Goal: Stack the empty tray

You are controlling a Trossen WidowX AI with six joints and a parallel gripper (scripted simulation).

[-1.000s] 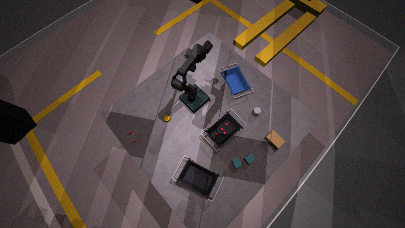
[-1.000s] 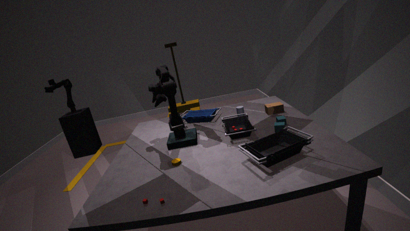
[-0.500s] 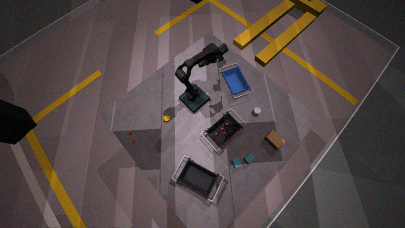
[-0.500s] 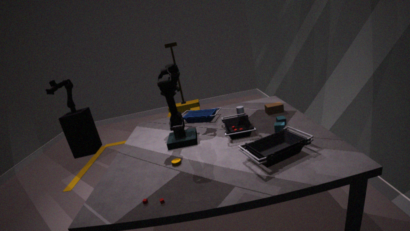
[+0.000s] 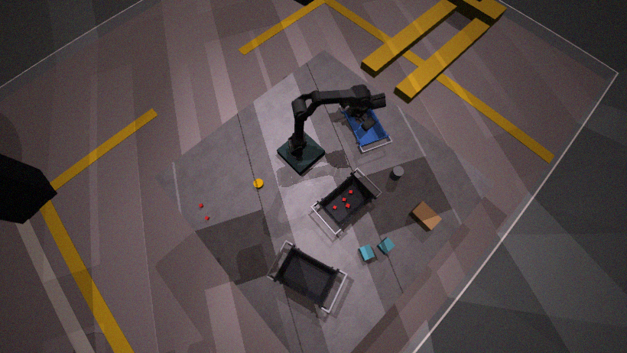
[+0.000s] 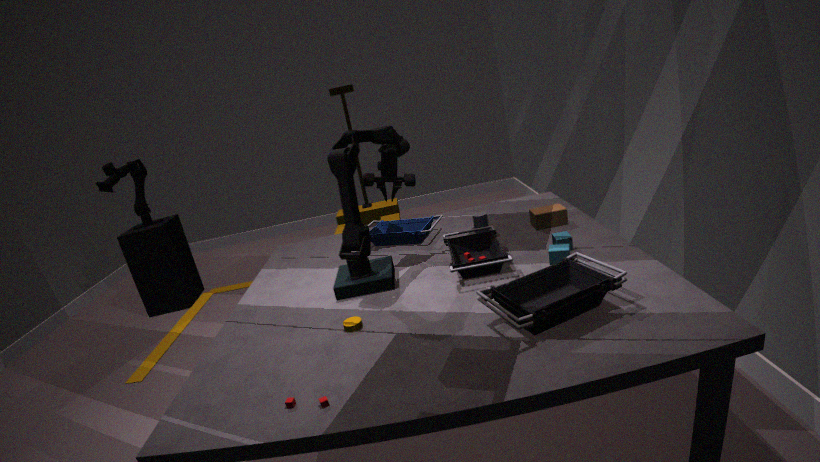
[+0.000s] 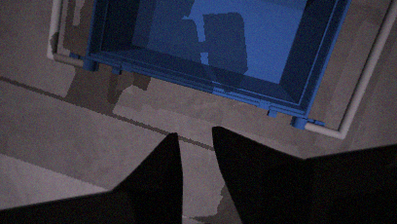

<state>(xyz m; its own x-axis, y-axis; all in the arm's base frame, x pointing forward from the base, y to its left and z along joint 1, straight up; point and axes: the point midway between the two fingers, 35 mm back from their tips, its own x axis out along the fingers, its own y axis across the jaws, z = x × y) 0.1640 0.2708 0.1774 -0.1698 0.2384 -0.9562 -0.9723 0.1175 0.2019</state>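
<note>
Now: gripper tip 380 mm to the left of the red block, 180 mm short of it and 180 mm above it. The rest, counted from my gripper tip: blue tray (140 mm below, 90 mm to the left, 30 mm ahead); grey cylinder (320 mm ahead, 150 mm below, 40 mm to the right); box (550 mm ahead, 160 mm below, 140 mm to the right).
</note>
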